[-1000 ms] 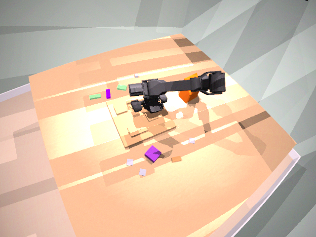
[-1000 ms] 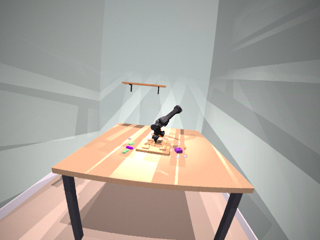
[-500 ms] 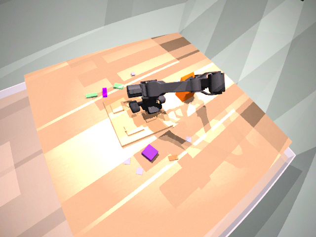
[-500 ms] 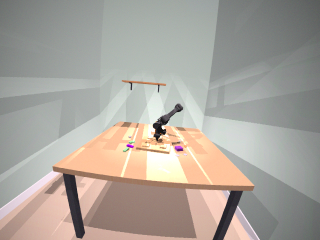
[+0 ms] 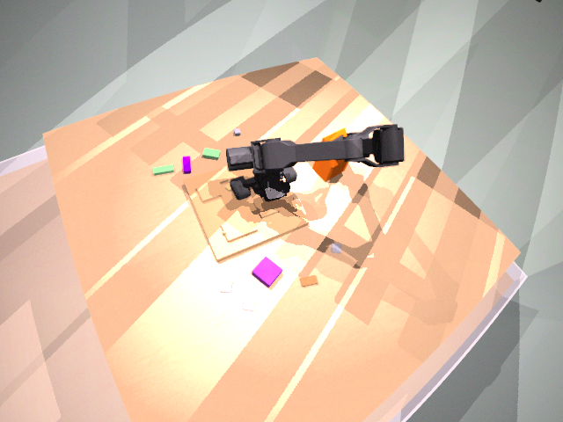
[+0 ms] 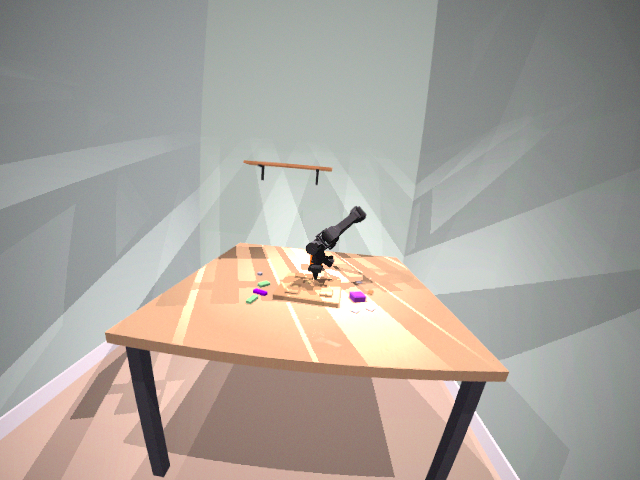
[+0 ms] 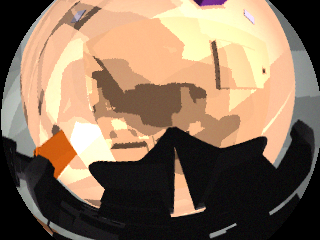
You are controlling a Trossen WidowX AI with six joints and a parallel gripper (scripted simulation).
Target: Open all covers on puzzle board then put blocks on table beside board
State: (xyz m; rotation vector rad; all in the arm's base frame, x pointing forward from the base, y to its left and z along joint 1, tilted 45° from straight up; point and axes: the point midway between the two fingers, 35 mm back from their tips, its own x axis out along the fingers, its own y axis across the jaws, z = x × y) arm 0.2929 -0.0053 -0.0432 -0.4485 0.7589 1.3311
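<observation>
My gripper tip is now 30 mm to the left of the tan puzzle board, 30 mm short of it and 20 mm above it. The rest, counted from my gripper tip: orange block (280 mm to the left, 60 mm ahead, 40 mm below); purple block (260 mm to the right, 110 mm ahead, 30 mm below); mint-green block (290 mm to the right, 180 mm ahead, 30 mm below).
</observation>
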